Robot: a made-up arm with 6 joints.
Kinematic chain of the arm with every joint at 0, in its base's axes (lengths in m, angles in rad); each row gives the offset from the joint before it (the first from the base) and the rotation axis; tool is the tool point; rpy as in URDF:
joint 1: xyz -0.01 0 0.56 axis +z
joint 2: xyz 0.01 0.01 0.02 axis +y
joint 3: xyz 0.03 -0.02 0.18 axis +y
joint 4: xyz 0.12 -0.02 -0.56 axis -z
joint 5: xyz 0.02 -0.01 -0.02 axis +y
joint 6: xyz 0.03 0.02 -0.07 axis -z
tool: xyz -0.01 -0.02 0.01 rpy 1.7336 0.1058 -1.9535
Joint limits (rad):
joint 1: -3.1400..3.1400
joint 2: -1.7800..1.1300
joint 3: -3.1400..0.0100
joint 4: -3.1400..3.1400
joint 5: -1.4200..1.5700
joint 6: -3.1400..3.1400
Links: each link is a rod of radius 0.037 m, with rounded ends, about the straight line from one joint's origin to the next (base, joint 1, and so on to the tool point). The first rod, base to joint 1, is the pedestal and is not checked.
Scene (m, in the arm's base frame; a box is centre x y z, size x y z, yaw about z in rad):
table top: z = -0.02
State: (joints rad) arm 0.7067 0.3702 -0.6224 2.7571 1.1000 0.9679
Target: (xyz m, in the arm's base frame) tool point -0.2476 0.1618 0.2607
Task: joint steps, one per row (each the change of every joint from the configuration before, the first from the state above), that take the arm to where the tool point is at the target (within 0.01 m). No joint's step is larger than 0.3 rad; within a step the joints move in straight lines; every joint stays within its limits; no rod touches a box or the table.
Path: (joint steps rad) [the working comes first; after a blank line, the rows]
Joints at the target: -0.6894 0.9098 0.0100 3.1400 -0.8650 0.4392
Straight joint move there: clear.

1: -0.1994 0.0771 0.0903 0.0547 -0.2807 -0.0755
2: -0.1995 0.0771 0.0904 0.0547 -0.2807 -0.0755
3: -0.1994 0.0770 0.0903 0.0547 -0.2807 -0.0756
4: -0.1994 0.0771 0.0904 0.0547 -0.2807 -0.0755
5: -0.1995 0.0771 0.0903 0.0547 -0.2807 -0.0755
6: -0.1994 0.0771 0.0904 0.0547 -0.2807 -0.0755
7: -0.1995 0.0771 0.0903 0.0547 -0.2808 -0.0756

